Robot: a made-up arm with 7 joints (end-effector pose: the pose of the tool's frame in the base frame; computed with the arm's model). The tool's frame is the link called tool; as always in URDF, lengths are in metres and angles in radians.
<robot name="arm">
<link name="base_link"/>
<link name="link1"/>
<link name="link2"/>
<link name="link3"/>
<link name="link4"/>
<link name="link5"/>
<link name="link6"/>
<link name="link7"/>
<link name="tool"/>
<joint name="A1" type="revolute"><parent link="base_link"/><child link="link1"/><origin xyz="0.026 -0.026 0.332" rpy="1.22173 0 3.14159"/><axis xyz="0 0 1"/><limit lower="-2.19" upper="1.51" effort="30" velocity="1.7"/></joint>
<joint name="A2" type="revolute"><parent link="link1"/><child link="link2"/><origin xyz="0.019 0.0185 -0.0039" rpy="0 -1.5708 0"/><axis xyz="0 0 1"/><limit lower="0.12" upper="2.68" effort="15" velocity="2.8"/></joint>
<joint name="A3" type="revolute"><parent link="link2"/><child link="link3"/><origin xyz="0.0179 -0.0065 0.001" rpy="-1.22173 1.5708 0"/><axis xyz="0 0 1"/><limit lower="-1.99" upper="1.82" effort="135" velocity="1.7"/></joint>
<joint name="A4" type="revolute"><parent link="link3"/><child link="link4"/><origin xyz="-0.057 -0.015 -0.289" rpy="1.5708 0 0"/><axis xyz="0 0 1"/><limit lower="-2.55" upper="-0.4" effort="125" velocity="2.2"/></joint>
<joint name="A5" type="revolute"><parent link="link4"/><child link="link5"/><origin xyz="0.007 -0.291 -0.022" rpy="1.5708 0 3.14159"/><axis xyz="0 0 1"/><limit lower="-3.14" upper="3.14" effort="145" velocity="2.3"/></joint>
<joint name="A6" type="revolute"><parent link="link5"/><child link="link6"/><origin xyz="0.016 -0.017 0.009" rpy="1.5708 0 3.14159"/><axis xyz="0 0 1"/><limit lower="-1.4" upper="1.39" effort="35" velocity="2.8"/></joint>
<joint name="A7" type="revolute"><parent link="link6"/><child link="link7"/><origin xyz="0.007 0.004 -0.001" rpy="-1.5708 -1.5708 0"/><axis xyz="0 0 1"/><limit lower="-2.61" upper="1.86" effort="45" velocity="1.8"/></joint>
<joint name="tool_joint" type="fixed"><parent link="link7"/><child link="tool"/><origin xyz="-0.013 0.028 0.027" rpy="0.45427 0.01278 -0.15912"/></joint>
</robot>
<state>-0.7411 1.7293 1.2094 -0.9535 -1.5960 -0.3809 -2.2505</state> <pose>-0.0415 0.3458 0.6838 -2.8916 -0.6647 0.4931</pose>
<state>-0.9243 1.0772 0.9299 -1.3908 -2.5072 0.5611 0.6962</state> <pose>0.1802 0.3726 0.5379 -1.6181 1.7749 -1.1257</pose>
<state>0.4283 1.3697 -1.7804 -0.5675 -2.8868 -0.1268 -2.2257</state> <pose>-0.2001 0.4101 0.1596 1.5282 0.3318 0.7291</pose>
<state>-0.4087 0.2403 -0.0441 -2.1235 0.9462 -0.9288 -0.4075</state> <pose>0.3417 -0.0821 0.3180 -2.4360 -1.7496 0.8427</pose>
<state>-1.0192 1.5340 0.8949 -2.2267 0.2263 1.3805 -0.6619</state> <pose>-0.0341 0.0734 0.5706 0.4582 -2.5608 1.3337</pose>
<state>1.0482 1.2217 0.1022 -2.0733 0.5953 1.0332 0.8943</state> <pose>0.1046 0.1494 0.1503 0.6004 0.1193 1.9554</pose>
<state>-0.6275 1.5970 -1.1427 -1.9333 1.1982 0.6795 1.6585</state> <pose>0.2661 0.0796 0.2263 -0.2550 0.3998 2.2355</pose>
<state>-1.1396 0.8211 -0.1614 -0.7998 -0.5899 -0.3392 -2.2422</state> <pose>0.4832 0.1399 0.4265 -2.2926 1.6884 1.1794</pose>
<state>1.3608 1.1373 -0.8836 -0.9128 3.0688 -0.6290 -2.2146</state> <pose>-0.3727 0.2177 0.1885 1.7941 0.7066 0.8240</pose>
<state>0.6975 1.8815 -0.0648 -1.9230 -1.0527 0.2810 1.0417</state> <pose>0.2209 0.2679 0.2157 0.5818 -1.0774 -0.1082</pose>
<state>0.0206 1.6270 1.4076 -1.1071 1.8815 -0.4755 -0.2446</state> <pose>0.0921 0.3336 0.6894 1.8321 2.0799 -0.7710</pose>
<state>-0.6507 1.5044 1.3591 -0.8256 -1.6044 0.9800 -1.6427</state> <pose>0.0456 0.4253 0.5939 2.1585 0.5922 1.2134</pose>
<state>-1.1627 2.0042 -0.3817 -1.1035 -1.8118 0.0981 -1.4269</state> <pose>0.1550 0.2811 0.6629 -2.4514 -0.6519 0.9790</pose>
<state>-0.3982 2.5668 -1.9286 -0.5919 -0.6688 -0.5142 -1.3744</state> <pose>-0.1206 0.3997 0.6554 0.8381 1.2156 -1.5809</pose>
